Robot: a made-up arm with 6 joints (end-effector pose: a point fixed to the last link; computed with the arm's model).
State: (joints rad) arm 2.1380 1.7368 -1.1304 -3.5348 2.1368 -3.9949
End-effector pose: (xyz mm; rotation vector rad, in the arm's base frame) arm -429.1 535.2 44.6 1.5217 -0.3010 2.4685
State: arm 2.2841 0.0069 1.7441 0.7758 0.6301 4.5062
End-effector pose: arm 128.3 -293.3 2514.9 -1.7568 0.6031 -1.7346
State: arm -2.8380 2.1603 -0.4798 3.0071 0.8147 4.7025
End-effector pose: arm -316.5 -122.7 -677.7 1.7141 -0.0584 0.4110
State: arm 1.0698 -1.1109 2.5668 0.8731 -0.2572 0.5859
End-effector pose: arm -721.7 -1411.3 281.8 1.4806 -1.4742 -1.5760
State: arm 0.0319 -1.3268 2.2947 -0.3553 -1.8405 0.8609
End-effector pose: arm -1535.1 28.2 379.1 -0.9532 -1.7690 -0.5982
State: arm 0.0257 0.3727 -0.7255 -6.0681 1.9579 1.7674
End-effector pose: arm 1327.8 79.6 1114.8 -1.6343 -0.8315 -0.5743
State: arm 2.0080 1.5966 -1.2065 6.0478 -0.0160 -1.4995
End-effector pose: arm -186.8 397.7 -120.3 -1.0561 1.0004 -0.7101
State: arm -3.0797 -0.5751 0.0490 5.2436 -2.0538 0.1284
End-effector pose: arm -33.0 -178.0 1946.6 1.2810 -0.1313 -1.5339
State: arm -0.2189 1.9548 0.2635 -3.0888 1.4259 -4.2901
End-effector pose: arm 1131.0 -263.9 -763.3 -0.2356 -2.5754 1.6584
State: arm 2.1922 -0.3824 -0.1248 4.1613 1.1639 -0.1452
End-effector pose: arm -194.1 580.2 1887.6 1.6659 1.3831 0.2801
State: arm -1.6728 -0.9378 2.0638 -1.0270 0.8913 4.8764
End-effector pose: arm 20.2 1701.0 939.7 -0.6906 -0.5473 2.2318
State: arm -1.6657 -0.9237 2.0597 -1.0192 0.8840 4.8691
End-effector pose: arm 9.3 1696.5 969.8 -0.6863 -0.5662 2.2216
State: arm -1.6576 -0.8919 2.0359 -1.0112 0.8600 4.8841
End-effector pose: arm -1.4 1687.3 1054.3 -0.6729 -0.6540 2.1745
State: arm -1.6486 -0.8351 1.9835 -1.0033 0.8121 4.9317
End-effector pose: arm -11.7 1660.7 1217.2 -0.6431 -0.8323 2.0649
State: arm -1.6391 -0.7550 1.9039 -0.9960 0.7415 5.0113
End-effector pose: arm -21.6 1594.8 1452.1 -0.5921 -1.0758 1.8765
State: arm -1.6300 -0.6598 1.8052 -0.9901 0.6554 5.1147
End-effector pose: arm -30.3 1469.8 1726.8 -0.5203 -1.3306 1.6112
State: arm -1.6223 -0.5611 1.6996 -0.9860 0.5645 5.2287
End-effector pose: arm -36.4 1286.6 1993.6 -0.4356 -1.5421 1.2979
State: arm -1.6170 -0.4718 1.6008 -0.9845 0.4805 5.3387
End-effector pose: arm -38.9 1075.4 2209.4 -0.3518 -1.6809 0.9873
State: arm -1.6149 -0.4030 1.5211 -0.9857 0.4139 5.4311
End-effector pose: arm -38.2 884.4 2354.1 -0.2843 -1.7514 0.7311
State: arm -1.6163 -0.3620 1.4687 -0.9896 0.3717 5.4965
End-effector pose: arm -35.4 756.6 2431.3 -0.2446 -1.7784 0.5633
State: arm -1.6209 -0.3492 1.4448 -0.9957 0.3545 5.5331
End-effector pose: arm -31.6 707.9 2457.6 -0.2354 -1.7867 0.4878
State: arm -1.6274 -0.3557 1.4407 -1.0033 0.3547 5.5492
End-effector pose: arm -26.9 716.7 2453.9 -0.2470 -1.7892 0.4765
